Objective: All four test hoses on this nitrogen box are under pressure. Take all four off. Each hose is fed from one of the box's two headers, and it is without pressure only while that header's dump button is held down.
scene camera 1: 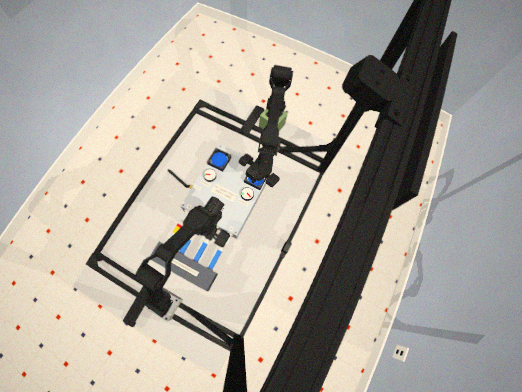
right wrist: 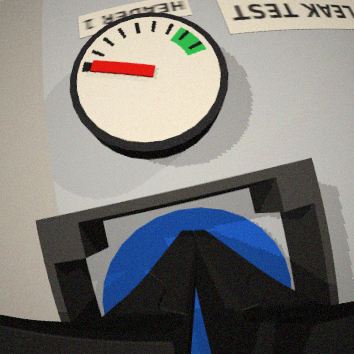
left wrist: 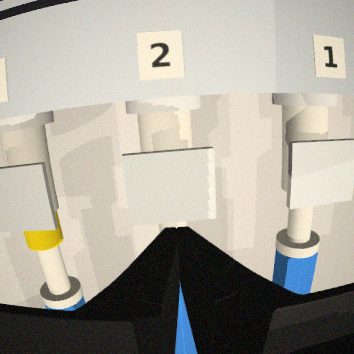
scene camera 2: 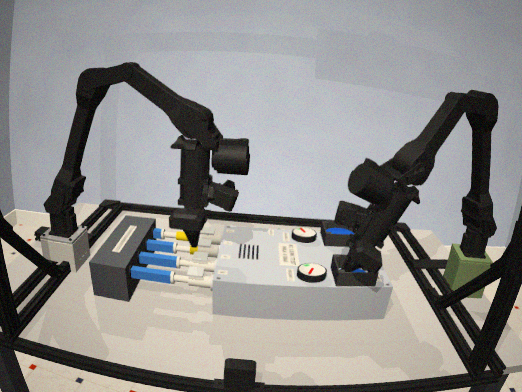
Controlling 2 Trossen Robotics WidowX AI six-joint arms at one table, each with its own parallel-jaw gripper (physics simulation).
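Frame: origin at the left arm's base, x left, y ahead, z down, level; metres.
Seen in the pictures: left gripper, fingertip midpoint: (left wrist: 176,238) (scene camera 2: 194,247); right gripper, fingertip midpoint: (scene camera 1: 253,182) (right wrist: 192,241); left arm's base, origin of the base link: (scene camera 1: 162,304) (scene camera 2: 63,231); right arm's base, origin of the base link: (scene camera 2: 472,252).
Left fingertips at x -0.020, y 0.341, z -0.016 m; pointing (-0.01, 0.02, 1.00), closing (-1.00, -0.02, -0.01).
Note:
Offsets run from my left fingertips to a thing's middle. "spot": to the spot under its first point.
The grey nitrogen box (scene camera 1: 240,222) (scene camera 2: 298,295) has four hoses running to a dark block @[spot: dx -0.103, dy -0.164, dz +0.016 m] (scene camera 2: 108,264) (scene camera 1: 193,272). Hose 1 @[spot: dx -0.080, dy -0.074, dz +0.034 m] (scene camera 2: 152,274) (left wrist: 298,225) is nearest in scene camera 2, then hose 2 @[spot: dx -0.010, dy -0.084, dz +0.036 m] (scene camera 2: 155,259). Hose 3 @[spot: dx +0.059, dy -0.089, dz +0.037 m] (scene camera 2: 160,246) and hose 4 @[spot: dx +0.129, dy -0.114, dz +0.036 m] (scene camera 2: 157,233) carry yellow sleeves. My left gripper (scene camera 2: 193,243) (left wrist: 176,238) is shut, with its tip just behind the grey collar @[spot: dx +0.001, dy +0.013, dz +0.019 m] (left wrist: 168,186) of port 2, over hose 2. My right gripper (scene camera 2: 358,268) (right wrist: 192,241) (scene camera 1: 256,180) is shut and presses on header 1's blue dump button @[dx -0.055, dy +0.320, dz +0.024 m] (right wrist: 140,253). The header 1 gauge @[spot: dx -0.058, dy +0.248, dz +0.001 m] (right wrist: 147,105) (scene camera 2: 311,271) has its needle at the end far from green.
The second blue dump button @[dx +0.135, dy +0.317, dz +0.011 m] (scene camera 1: 219,159) (scene camera 2: 339,231) and its gauge @[spot: dx +0.132, dy +0.234, dz +0.001 m] (scene camera 1: 210,174) (scene camera 2: 304,233) lie on the box's far side. A thin black rod @[spot: dx +0.279, dy +0.165, dz +0.083 m] (scene camera 1: 178,179) lies beside the box. A green block (scene camera 1: 265,118) (scene camera 2: 450,266) sits by the right arm. A black frame (scene camera 1: 143,183) rings the work area.

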